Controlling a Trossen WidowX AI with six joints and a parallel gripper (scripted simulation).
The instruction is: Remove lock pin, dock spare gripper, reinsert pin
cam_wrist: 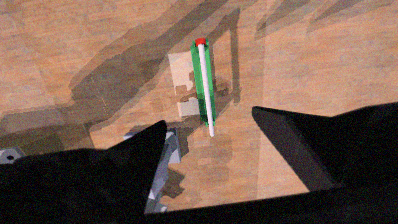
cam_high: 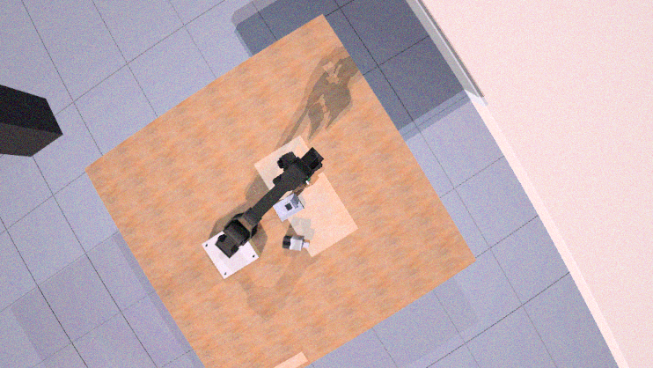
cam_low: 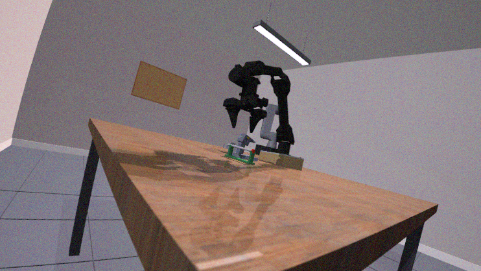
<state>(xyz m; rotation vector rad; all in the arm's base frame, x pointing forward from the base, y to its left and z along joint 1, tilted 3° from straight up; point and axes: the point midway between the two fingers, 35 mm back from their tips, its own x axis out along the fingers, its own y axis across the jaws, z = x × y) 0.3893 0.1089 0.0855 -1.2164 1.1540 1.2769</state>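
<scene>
Right now my gripper tip is 250 mm to the left of the spare gripper, 170 mm past it and 80 mm above it. Also, from my gripper tip: green pin cradle: 90 mm below, 20 mm to the left; socket: 110 mm behind, 100 mm to the right, 60 mm below.
</scene>
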